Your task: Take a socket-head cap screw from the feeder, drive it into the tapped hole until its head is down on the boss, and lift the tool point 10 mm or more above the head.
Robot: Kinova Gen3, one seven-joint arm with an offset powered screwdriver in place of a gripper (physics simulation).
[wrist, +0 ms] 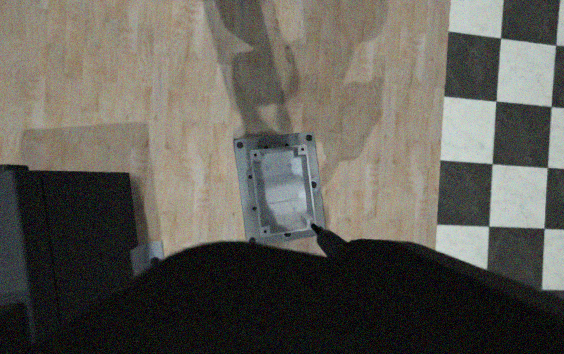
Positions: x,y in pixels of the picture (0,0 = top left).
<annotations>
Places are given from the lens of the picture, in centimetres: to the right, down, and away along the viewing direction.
dark grey screw feeder (91,219): -22, 5, 23
</annotations>
